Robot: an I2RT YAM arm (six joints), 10 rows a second.
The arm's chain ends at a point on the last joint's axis. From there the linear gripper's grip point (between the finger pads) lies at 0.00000 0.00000 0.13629 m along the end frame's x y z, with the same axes.
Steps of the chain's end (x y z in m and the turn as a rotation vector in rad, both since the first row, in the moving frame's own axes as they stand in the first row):
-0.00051, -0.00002, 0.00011, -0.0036, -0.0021, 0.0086
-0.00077, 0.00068, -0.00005, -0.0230, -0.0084, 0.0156
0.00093, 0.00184, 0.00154, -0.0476, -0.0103, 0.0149
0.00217, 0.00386, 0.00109, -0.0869, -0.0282, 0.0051
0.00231, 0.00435, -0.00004, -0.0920, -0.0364, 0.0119
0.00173, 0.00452, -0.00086, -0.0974, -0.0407, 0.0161
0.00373, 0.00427, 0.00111, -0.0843, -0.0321, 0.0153
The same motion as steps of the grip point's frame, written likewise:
-0.00080, 0.00047, 0.00011, -0.0036, -0.0021, 0.0086
-0.00194, 0.00381, -0.00009, -0.0230, -0.0084, 0.0156
-0.00052, 0.00831, 0.00138, -0.0476, -0.0103, 0.0149
-0.00170, 0.01568, 0.00052, -0.0869, -0.0282, 0.0051
-0.00272, 0.01684, -0.00071, -0.0920, -0.0364, 0.0119
-0.00391, 0.01772, -0.00162, -0.0974, -0.0407, 0.0161
-0.00073, 0.01571, 0.00056, -0.0843, -0.0321, 0.0153

